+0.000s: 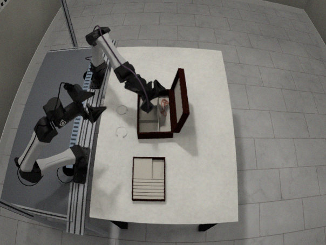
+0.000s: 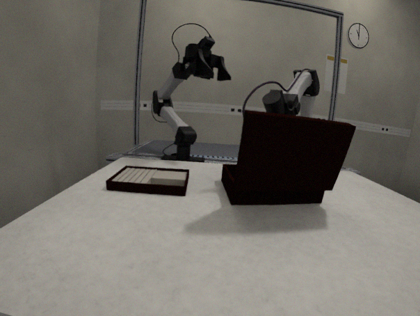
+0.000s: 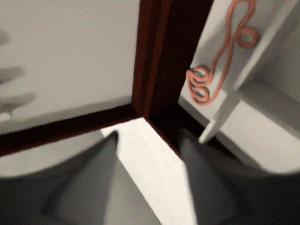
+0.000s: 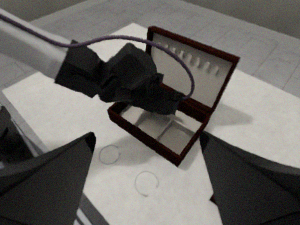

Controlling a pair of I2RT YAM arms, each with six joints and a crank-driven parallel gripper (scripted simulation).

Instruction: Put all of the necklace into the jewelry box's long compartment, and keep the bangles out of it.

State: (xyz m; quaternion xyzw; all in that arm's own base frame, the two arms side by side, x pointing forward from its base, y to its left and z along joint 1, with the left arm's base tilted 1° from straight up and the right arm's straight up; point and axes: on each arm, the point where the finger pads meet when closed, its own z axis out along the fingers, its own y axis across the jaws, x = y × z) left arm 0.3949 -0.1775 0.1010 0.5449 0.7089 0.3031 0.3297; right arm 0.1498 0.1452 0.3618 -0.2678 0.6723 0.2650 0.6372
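Note:
Now: the dark red jewelry box 8 cm to the right of my left hand and 2 cm above it. Also, from my left hand: divided tray (43 cm to the right, 8 cm below, 4 cm behind); bangle (20 cm behind, 9 cm below, 5 cm to the right).

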